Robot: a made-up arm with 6 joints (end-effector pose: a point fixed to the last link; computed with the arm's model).
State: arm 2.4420 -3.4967 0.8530 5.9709 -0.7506 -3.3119
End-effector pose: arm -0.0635 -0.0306 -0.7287 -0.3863 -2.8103 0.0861
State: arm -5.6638 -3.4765 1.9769 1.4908 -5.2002 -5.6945
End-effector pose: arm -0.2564 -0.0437 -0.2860 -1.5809 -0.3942 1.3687
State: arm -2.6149 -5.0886 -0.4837 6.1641 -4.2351 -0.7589
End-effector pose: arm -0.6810 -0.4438 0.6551 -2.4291 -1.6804 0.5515
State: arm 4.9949 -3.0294 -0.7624 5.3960 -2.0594 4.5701
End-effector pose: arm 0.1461 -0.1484 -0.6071 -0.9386 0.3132 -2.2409
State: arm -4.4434 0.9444 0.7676 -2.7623 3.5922 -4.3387
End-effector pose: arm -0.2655 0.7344 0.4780 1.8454 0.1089 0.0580
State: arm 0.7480 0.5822 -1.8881 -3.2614 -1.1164 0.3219
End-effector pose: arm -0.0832 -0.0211 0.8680 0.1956 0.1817 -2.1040
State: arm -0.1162 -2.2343 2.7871 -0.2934 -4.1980 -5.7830
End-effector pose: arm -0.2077 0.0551 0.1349 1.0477 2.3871 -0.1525
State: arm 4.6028 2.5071 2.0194 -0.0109 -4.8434 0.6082
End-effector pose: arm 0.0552 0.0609 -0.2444 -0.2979 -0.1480 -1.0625
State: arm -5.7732 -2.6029 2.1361 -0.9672 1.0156 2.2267
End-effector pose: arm -0.3951 -0.2234 0.1255 0.9324 -0.1947 1.8462
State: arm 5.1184 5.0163 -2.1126 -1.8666 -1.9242 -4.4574
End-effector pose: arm -0.0838 0.4848 0.0307 0.6334 1.4693 1.9571
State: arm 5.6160 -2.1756 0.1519 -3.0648 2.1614 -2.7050
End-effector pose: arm -0.5668 0.5029 -0.3135 1.0976 1.7950 -0.2315
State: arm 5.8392 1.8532 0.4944 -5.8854 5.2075 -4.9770
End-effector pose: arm 0.8159 -0.3614 -0.1959 1.2611 0.4914 0.6707
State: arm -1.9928 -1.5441 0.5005 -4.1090 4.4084 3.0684
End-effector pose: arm 0.3480 0.7955 0.4521 1.4311 -0.4451 -1.8524
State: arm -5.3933 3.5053 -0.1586 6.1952 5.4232 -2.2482
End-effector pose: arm -0.1917 -0.1511 -0.7543 -2.5572 -0.0979 -0.4986
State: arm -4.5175 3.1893 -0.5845 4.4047 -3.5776 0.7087
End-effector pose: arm -0.0475 0.1393 -0.6250 -0.2421 0.6023 -1.7618
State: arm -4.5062 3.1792 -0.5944 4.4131 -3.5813 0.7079
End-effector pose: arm -0.0510 0.1497 -0.6219 -0.2420 0.6237 -1.7507
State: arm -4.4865 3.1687 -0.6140 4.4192 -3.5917 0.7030
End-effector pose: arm -0.0565 0.1627 -0.6169 -0.2479 0.6521 -1.7274
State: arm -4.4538 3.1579 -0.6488 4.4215 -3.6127 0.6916
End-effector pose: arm -0.0652 0.1791 -0.6086 -0.2640 0.6904 -1.6844
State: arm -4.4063 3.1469 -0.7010 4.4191 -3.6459 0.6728
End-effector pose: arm -0.0788 0.1987 -0.5960 -0.2929 0.7376 -1.6176
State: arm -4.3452 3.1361 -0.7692 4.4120 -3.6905 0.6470
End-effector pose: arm -0.0978 0.2192 -0.5786 -0.3351 0.7886 -1.5275
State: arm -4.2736 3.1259 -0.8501 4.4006 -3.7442 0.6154
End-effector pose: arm -0.1224 0.2382 -0.5564 -0.3885 0.8374 -1.4176
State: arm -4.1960 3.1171 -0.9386 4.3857 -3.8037 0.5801
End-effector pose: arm -0.1510 0.2527 -0.5302 -0.4492 0.8775 -1.2946
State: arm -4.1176 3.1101 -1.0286 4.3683 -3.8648 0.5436
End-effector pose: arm -0.1809 0.2611 -0.5019 -0.5110 0.9051 -1.1674
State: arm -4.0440 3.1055 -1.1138 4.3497 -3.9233 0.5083
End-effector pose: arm -0.2088 0.2630 -0.4737 -0.5681 0.9194 -1.0463
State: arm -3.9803 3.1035 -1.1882 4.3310 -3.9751 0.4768
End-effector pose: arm -0.2321 0.2600 -0.4485 -0.6153 0.9222 -0.9406
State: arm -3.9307 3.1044 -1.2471 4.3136 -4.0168 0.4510
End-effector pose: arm -0.2487 0.2543 -0.4284 -0.6500 0.9167 -0.8584
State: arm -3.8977 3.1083 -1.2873 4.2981 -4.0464 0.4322
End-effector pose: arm -0.2580 0.2481 -0.4154 -0.6713 0.9060 -0.8041
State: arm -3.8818 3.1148 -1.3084 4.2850 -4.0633 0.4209
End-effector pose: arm -0.2604 0.2432 -0.4099 -0.6800 0.8929 -0.7781
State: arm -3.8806 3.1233 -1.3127 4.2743 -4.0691 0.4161
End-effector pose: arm -0.2573 0.2397 -0.4108 -0.6790 0.8787 -0.7765
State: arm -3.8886 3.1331 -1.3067 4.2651 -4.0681 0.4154
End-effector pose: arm -0.2508 0.2372 -0.4158 -0.6722 0.8640 -0.7897
